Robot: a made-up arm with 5 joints.
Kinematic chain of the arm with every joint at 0, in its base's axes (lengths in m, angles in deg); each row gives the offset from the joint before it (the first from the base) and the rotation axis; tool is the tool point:
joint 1: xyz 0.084 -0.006 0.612 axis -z
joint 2: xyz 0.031 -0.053 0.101 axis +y
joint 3: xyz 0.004 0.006 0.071 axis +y
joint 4: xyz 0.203 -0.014 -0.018 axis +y
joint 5: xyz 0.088 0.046 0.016 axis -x
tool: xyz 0.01 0 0.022
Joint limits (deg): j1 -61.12..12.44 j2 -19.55..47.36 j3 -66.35..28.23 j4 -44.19..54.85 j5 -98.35..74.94
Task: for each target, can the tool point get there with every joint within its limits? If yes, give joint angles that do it. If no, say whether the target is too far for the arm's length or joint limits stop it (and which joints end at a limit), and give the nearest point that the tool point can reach.
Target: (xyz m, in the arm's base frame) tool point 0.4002 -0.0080 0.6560
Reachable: yes | joints -6.10 4.80 9.42 36.01 -69.46
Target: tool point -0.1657 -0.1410 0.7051
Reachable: no: joint limits stop it (at a limit: joint 1, joint 2, joint 3, joint 4, joint 5) | nearest point 0.1398 -0.0559 0.4742 | short by 0.392 m
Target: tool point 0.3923 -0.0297 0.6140
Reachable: yes | joints 0.42 11.98 14.46 29.97 -16.96
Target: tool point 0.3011 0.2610 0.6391
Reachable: yes | joints -54.55 27.51 -10.09 36.22 -18.71
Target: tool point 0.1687 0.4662 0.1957
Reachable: no: too far | nearest point 0.2036 0.2175 0.5023 | short by 0.396 m
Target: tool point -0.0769 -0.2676 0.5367
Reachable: no: joint limits stop it (at a limit: joint 1, joint 2, joint 3, joint 4, joint 5) | nearest point 0.1398 -0.0559 0.4742 | short by 0.309 m
